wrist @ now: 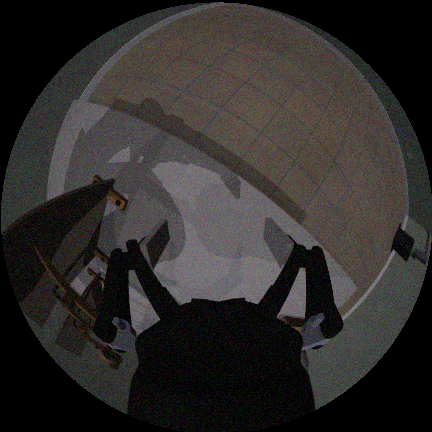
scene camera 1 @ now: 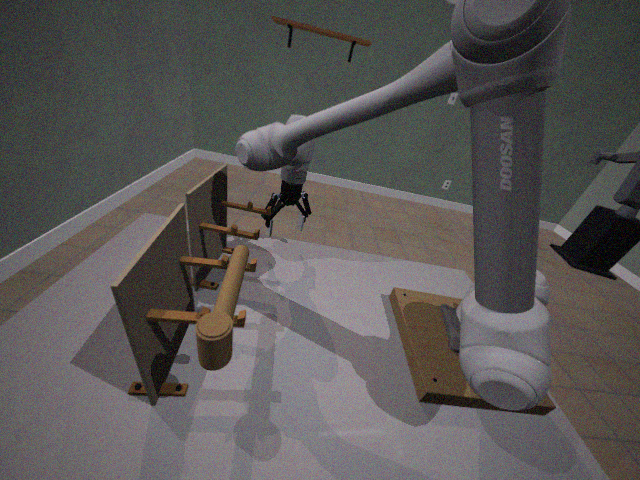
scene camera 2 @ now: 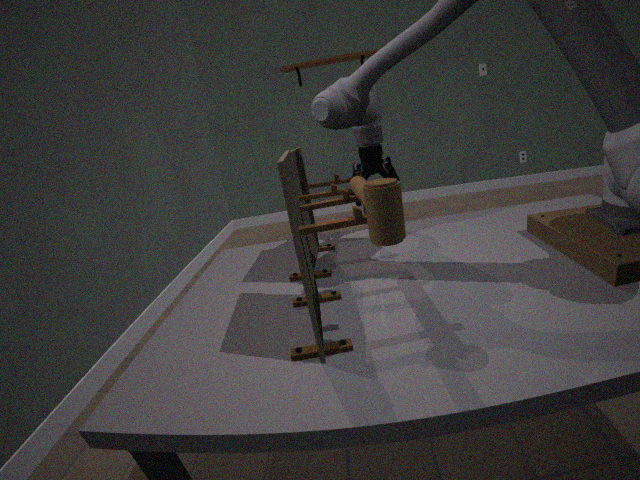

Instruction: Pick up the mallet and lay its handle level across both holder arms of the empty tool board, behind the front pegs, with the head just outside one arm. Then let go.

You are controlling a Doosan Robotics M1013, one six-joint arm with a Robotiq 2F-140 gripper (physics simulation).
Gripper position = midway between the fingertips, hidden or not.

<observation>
The gripper (scene camera 1: 284, 232) is open and holds nothing. Also in view: a wooden mallet (scene camera 1: 214, 331), a tool board (scene camera 2: 303, 187) and a tool board (scene camera 1: 154, 296).
The wooden mallet is seen too in scene camera 2 (scene camera 2: 382, 198). The gripper also shows in the wrist view (wrist: 215, 228) and in scene camera 2 (scene camera 2: 378, 210).
</observation>
